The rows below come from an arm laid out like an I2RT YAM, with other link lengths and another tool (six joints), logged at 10 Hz.
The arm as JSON. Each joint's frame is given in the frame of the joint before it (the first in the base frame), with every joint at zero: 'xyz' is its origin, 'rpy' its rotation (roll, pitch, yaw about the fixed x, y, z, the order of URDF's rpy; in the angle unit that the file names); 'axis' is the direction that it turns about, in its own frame. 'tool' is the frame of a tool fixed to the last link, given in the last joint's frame.
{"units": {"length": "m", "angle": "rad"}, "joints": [
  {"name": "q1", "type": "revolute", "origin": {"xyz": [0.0, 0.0, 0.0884], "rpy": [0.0, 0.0, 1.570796]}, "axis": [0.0, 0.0, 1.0]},
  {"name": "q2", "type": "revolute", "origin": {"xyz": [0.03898, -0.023, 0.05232], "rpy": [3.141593, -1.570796, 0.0]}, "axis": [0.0, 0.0, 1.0]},
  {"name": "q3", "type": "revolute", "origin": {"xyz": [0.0, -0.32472, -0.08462], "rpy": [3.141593, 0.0, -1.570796]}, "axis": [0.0, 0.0, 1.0]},
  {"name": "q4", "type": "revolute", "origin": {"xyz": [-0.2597, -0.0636, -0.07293], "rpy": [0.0, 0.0, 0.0]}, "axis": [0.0, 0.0, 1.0]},
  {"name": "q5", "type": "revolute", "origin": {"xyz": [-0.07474, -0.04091, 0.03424], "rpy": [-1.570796, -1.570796, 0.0]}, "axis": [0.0, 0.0, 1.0]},
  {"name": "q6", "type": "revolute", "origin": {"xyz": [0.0, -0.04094, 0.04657], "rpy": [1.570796, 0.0, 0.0]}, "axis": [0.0, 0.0, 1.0]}
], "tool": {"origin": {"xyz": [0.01, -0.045, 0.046], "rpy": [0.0, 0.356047, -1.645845]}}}
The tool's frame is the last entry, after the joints.
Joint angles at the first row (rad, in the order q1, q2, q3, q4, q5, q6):
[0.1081 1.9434 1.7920 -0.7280 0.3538 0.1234]
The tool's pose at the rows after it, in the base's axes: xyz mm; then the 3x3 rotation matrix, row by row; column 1 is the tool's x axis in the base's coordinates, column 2 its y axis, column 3 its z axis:
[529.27 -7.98 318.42], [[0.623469 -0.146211 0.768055], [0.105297 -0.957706 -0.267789], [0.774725 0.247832 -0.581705]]
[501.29 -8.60 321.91], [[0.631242 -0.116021 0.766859], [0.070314 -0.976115 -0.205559], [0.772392 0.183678 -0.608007]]
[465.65 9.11 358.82], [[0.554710 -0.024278 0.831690], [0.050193 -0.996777 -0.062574], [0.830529 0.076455 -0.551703]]
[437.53 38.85 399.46], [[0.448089 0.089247 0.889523], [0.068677 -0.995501 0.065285], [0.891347 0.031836 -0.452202]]
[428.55 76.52 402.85], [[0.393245 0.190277 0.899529], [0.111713 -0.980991 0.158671], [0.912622 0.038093 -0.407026]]
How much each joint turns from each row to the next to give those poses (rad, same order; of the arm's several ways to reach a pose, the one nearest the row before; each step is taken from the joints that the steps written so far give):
[-0.0270 0.0317 -0.0908 -0.0390 -0.0202 0.0191]
[-0.0088 -0.0920 -0.1042 0.0035 -0.0782 0.0027]
[0.0195 -0.1545 -0.0908 0.0358 -0.1255 -0.0206]
[0.0579 -0.1190 -0.0369 0.0408 -0.0656 -0.0267]
[0.0855 -0.0278 -0.0428 0.0657 -0.0065 -0.0195]

